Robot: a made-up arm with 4 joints.
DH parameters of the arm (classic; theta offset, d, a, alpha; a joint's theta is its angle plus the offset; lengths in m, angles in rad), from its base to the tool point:
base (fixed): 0.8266 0 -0.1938 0
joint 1: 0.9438 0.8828 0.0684 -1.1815
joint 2: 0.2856 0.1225 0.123 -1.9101
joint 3: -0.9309 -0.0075 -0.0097 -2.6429
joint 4: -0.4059 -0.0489 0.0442 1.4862
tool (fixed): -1.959 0.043 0 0
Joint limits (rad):
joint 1: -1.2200..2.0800
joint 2: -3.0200..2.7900
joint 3: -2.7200..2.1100
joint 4: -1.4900..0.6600
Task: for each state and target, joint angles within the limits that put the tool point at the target. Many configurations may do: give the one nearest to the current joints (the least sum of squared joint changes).
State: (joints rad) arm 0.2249 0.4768 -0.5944 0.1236
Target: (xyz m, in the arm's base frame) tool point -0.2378 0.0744 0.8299
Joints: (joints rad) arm -0.3579 0.0168 -0.4957 -0.0511
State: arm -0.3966 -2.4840 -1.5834 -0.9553
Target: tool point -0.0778 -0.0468 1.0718
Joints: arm -0.8082 -1.8761 -1.3446 -1.0756
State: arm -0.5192 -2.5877 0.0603 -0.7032
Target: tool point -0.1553 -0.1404 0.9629
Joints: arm -0.5478 -2.9493 -0.1619 -1.4885
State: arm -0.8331 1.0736 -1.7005 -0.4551
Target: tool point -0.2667 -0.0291 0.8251
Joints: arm -0.6000 0.8916 -1.6833 0.3903
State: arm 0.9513 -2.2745 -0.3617 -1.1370
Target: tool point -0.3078 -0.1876 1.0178
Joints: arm 1.4720 -1.3869 -0.6271 -0.6853
